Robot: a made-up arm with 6 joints.
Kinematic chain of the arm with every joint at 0, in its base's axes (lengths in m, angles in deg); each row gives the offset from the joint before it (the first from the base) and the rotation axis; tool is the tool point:
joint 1: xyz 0 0 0.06 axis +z
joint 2: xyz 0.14 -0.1 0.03 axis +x
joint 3: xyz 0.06 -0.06 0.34 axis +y
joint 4: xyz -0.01 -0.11 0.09 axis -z
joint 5: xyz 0 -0.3 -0.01 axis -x
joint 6: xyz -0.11 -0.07 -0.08 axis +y
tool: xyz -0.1 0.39 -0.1
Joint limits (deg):
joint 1: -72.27..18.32
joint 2: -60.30..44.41
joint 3: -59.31..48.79
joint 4: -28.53..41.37
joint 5: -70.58..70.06
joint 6: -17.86..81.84
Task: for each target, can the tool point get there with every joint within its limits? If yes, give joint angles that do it. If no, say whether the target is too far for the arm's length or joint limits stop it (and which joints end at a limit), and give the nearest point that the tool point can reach.
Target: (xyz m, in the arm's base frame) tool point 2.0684 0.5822 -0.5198
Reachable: no: too far | nearest point 0.6177 -0.4291 -0.1554 | short by 1.806 m
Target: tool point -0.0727 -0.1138 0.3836
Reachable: yes | joints -26.45 -27.80 -16.31 -10.95 -10.10 4.95
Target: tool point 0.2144 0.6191 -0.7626
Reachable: no: joint limits stop it (at a limit: joint 1, joint 2, joint 3, joint 4, joint 5) | nearest point 0.2852 -0.1188 -0.2233 | short by 0.917 m
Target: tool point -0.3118 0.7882 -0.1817
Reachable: no: joint limits stop it (at a limit: joint 1, joint 2, joint 4, joint 5) | nearest point -0.4309 0.1069 -0.0334 | short by 0.707 m
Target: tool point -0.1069 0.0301 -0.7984
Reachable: no: joint limits stop it (at a limit: joint 1, joint 2, joint 5, joint 6) | nearest point -0.2477 -0.1602 -0.2602 | short by 0.588 m
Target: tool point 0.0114 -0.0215 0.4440
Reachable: yes | joints -37.52 -17.88 -5.81 24.67 -23.36 0.46
